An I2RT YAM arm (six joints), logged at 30 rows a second.
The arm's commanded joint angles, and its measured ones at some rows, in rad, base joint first. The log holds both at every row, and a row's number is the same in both.
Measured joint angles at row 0:
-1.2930 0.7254 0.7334 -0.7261 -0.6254 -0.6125
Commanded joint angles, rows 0 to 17:
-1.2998 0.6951 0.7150 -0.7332 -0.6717 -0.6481
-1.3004 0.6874 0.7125 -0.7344 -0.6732 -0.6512
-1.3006 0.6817 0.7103 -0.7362 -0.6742 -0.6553
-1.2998 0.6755 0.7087 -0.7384 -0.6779 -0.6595
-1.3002 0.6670 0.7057 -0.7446 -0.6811 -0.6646
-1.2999 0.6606 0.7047 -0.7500 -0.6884 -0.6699
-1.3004 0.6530 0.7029 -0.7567 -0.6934 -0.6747
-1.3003 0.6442 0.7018 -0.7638 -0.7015 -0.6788
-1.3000 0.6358 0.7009 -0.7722 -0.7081 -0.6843
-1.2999 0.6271 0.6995 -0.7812 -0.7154 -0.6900
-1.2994 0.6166 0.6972 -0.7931 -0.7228 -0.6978
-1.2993 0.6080 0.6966 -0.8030 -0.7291 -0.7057
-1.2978 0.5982 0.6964 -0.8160 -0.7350 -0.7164
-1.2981 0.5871 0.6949 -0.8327 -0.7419 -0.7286
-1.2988 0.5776 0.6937 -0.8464 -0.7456 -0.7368
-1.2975 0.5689 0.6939 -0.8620 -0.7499 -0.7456
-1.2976 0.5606 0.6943 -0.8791 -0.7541 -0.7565
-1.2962 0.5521 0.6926 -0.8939 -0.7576 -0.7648
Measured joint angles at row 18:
-1.2934 0.5724 0.7052 -0.8234 -0.7010 -0.7086
